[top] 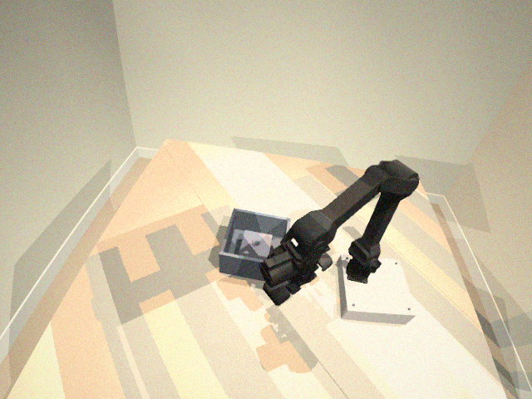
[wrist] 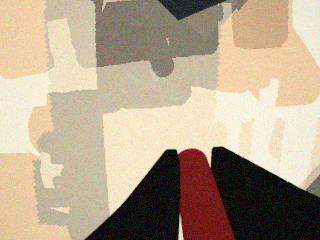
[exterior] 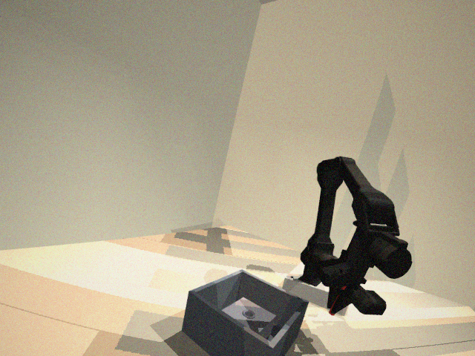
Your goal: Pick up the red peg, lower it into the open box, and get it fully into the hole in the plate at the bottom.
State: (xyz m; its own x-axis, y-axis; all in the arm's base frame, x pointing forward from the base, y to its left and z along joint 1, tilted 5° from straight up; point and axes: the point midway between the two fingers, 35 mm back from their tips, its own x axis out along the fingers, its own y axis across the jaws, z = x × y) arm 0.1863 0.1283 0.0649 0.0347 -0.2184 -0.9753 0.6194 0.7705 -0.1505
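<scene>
My gripper tip is 140 mm short of the pale plate, 130 mm to the left of it and 40 mm above it. The rest, counted from my gripper tip: red peg (10 mm behind, 10 mm to the left, 30 mm above); then grey box (140 mm ahead, 130 mm to the right, 60 mm below).
</scene>
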